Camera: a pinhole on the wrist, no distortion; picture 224 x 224 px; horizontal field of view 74.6 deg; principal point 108.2 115.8 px. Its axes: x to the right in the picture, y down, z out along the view. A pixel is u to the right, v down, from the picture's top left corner.
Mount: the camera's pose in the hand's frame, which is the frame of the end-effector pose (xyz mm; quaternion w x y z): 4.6 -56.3 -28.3 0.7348 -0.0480 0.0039 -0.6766
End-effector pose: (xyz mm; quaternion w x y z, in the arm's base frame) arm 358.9 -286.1 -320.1 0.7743 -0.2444 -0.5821 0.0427
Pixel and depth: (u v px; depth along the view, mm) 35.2 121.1 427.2
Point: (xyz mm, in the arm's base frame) 55.9 12.3 -292.7
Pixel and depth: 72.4 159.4 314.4
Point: 153.5 -114.8 -185.7
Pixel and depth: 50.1 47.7 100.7
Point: 276.3 -287.6 -332.8
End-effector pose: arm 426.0 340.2 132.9 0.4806 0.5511 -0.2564 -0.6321
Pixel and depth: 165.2 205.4 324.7
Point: 124.3 130.8 -21.2
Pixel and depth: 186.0 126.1 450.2
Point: -59.8 279.5 -17.2
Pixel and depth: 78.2 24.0 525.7
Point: -59.7 472.2 449.1
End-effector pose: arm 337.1 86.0 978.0 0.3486 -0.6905 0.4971 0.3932
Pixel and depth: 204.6 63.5 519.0
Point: 573.0 687.2 879.0
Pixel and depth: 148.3 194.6 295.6
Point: 424.0 260.9 702.8
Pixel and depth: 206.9 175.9 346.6
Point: 555.4 353.4 689.2
